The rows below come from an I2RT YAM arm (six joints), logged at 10 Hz.
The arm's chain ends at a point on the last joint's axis. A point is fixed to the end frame.
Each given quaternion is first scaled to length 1.
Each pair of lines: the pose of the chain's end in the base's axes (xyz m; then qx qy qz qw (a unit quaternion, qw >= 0)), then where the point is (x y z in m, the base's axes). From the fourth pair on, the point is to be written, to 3 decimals.
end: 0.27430, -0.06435, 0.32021, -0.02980, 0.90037, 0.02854, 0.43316
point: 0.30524 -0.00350 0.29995
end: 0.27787, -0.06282, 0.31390, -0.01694, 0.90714, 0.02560, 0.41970
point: 0.30971 -0.00267 0.29296
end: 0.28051, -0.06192, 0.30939, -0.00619, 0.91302, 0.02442, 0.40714
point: 0.31295 -0.00228 0.28791
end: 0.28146, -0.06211, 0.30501, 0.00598, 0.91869, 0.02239, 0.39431
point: 0.315 -0.003 0.283
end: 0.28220, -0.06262, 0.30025, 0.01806, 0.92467, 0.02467, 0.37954
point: 0.316 -0.004 0.278
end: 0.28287, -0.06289, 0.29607, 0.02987, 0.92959, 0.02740, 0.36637
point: 0.317 -0.005 0.274
